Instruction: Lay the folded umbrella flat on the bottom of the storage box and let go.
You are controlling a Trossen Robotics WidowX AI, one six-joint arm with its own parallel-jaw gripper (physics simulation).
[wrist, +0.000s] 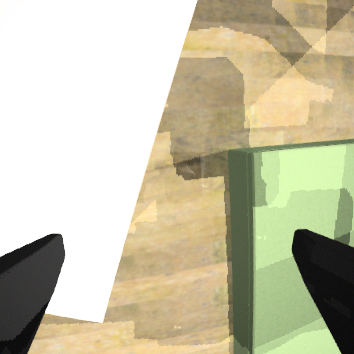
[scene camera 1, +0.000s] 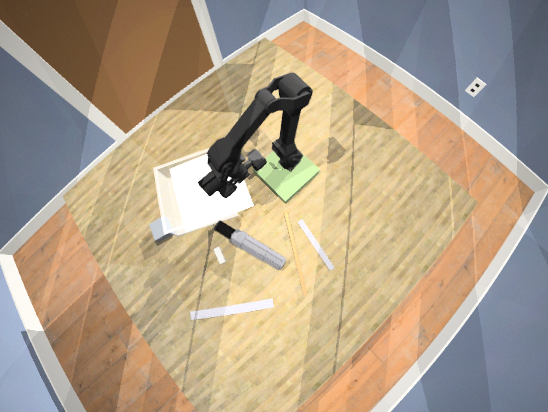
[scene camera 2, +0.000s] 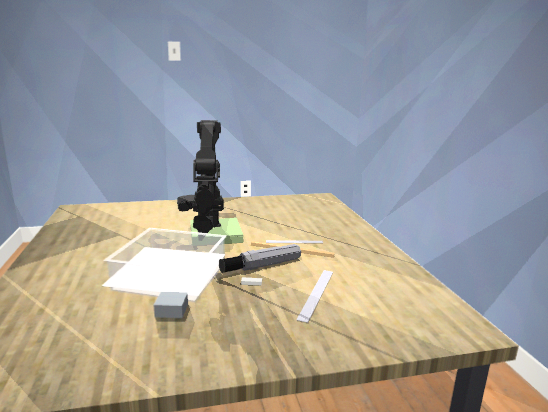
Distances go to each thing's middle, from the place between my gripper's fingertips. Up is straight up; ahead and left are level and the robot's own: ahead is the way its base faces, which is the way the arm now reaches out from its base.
Now: hand 16 cm short of the storage box (scene camera 2: 157, 260), 12 cm to the left of it and 2 cm above it.
